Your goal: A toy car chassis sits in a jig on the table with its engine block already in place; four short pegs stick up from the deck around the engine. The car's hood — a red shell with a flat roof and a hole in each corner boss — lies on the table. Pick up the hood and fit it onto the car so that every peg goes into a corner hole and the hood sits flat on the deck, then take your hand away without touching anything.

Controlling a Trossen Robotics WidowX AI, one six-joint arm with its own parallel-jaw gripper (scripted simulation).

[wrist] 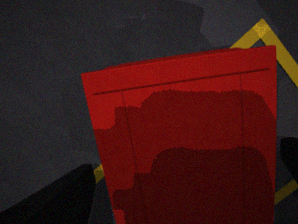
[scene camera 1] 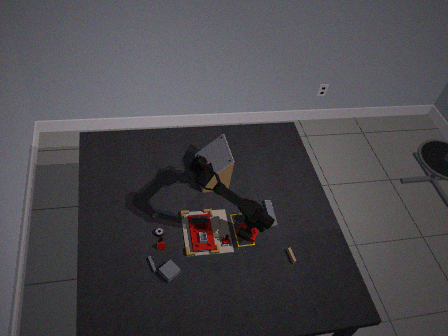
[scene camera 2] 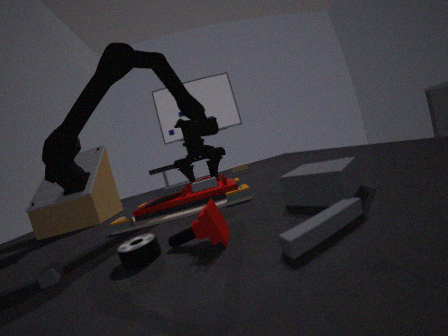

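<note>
The gripper is open and holding nothing, and you can see it in the wrist view too. There's also a red hood here.
</note>
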